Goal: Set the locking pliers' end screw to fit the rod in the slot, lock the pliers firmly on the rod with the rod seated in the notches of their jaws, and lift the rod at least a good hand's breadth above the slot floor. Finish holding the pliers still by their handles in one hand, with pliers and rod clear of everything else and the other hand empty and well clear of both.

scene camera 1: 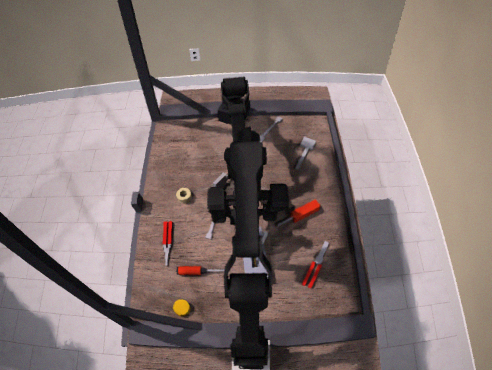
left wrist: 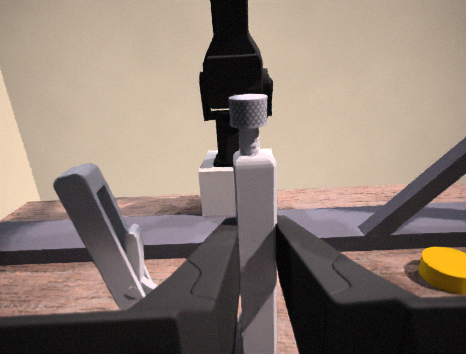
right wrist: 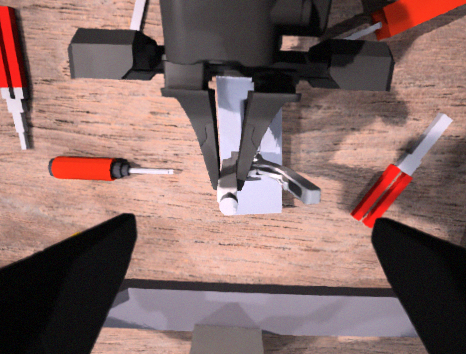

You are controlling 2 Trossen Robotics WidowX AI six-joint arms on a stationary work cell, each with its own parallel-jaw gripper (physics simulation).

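Places are measured from the left arm's base along level axes (x ahead, y left, z up), in metres.
Pixels of known places: left gripper, between the fingertips: [left wrist: 255, 228] [right wrist: 227, 188]; right gripper, between the fingertips: [right wrist: 255, 226]; right arm's base, origin of its link: [scene camera 1: 251, 357].
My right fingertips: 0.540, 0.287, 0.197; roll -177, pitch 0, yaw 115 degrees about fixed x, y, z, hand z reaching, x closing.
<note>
Ahead of a thing's pixels: the offset from my right fingertips to its middle, as dx, dy, dz. "spot": to the spot under its first point.
The locking pliers stand upright, their knurled end screw {+0.020, -0.002, -0.061} [left wrist: 248, 111] [right wrist: 228, 205] on top of the pale fixed handle {spot: +0.017, -0.005, -0.085} [left wrist: 256, 190]. The other handle {+0.008, +0.031, -0.130} [left wrist: 85, 220] [right wrist: 302, 190] is swung wide to one side. My left gripper [left wrist: 255, 228] [right wrist: 227, 188] is shut on the fixed handle below the screw. A pale slot block {+0.006, +0.017, -0.244} [scene camera 1: 248, 267] [right wrist: 262, 202] lies under the pliers. The jaws are hidden, and I cannot make out the rod or whether they touch it. My right gripper [right wrist: 255, 226] is open and empty, above the pliers.
Red-handled pliers {+0.072, -0.264, -0.256} [scene camera 1: 167, 234] [right wrist: 12, 60] and a red screwdriver {+0.116, -0.118, -0.248} [scene camera 1: 189, 270] [right wrist: 82, 168] lie left of the block. Another red-handled tool {-0.042, +0.213, -0.257} [scene camera 1: 311, 276] [right wrist: 382, 196] lies right. A yellow disc {+0.251, -0.119, -0.252} [scene camera 1: 181, 307] [left wrist: 445, 270], an orange-handled tool {-0.183, +0.098, -0.246} [scene camera 1: 306, 210] and a hammer {-0.447, +0.035, -0.256} [scene camera 1: 308, 143] lie around.
</note>
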